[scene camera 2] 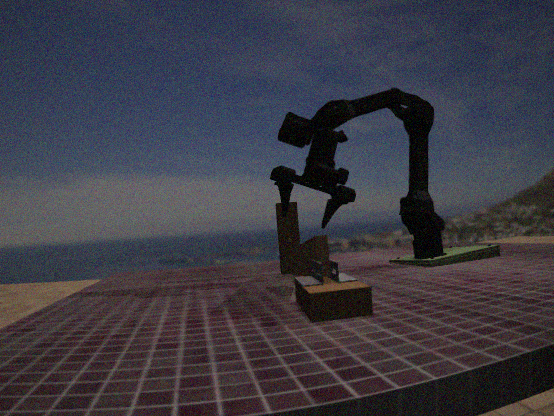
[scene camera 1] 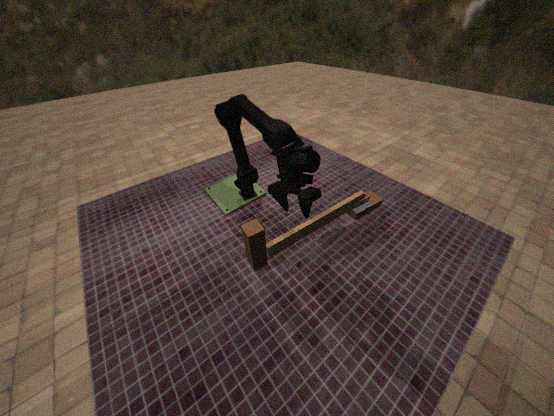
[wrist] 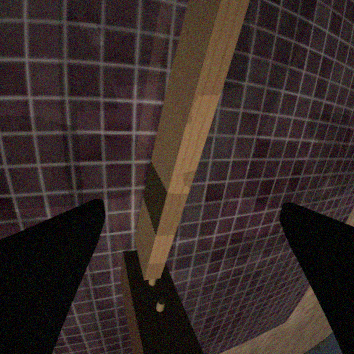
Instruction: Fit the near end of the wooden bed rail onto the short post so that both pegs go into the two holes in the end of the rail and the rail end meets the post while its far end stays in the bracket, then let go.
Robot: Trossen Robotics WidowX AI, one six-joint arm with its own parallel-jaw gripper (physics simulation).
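Places are measured from the arm's base along level axes (x back, y right, z up), in centimetres.
Pixels of known places: gripper, fingertip midpoint: [scene camera 2: 303, 222] [scene camera 1: 296, 214] [wrist: 194, 209]; arm's base at its link origin: [scene camera 2: 430, 256] [scene camera 1: 247, 193].
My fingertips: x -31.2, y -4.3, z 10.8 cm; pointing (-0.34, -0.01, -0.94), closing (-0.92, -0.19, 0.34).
Ahead of a thing's pixels: the offset from my fingertips to its top centre. "pt": to the spot under its first point. Level surfaces: height alone.
The wooden bed rail [scene camera 1: 310, 228] [scene camera 2: 315, 250] [wrist: 200, 110] slopes long and thin from the post to the bracket {dx -1.7, dy -30.8, dz -5.9 cm} [scene camera 1: 364, 208] [scene camera 2: 317, 270], where its far end sits between upright metal plates. The short post {pt dx -4.4, dy +17.5, dz +0.2 cm} [scene camera 1: 255, 246] [scene camera 2: 288, 240] [wrist: 169, 332] stands upright at the near end. In the wrist view, one peg {pt dx -1.8, dy +13.3, dz -3.5 cm} [wrist: 160, 306] shows fully on its dark face and another peg [wrist: 152, 282] shows at the edge of the rail end. Both are outside the rail; any gap at the post is hard to judge. My gripper [scene camera 1: 296, 214] [scene camera 2: 304, 221] [wrist: 194, 209] is open and empty above the rail.
The bracket stands on a low wooden block {dx -1.7, dy -33.8, dz -8.8 cm} [scene camera 2: 340, 302]. The arm's base is on a green plate [scene camera 1: 225, 197] [scene camera 2: 462, 254] behind the post and rail. A purple tiled mat {dz -12.5 cm} [scene camera 1: 210, 320] [scene camera 2: 165, 350] lies under everything, with paler paving [scene camera 1: 40, 280] around it.
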